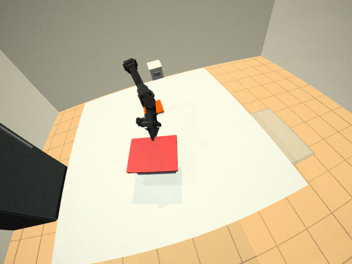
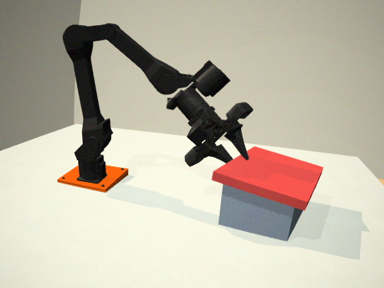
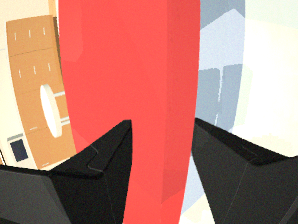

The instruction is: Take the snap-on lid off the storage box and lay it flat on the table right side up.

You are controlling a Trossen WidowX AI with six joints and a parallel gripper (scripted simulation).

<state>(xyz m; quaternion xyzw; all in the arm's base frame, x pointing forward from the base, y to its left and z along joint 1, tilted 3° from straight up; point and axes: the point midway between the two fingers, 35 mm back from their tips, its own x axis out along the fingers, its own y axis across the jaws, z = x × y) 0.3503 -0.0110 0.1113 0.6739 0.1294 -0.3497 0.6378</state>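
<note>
My gripper tip is 7 cm short of the red lid and 2 cm to the left of it. The rest, counted from my gripper tip: storage box: 7 cm ahead, 2 cm to the right, 6 cm below.
</note>
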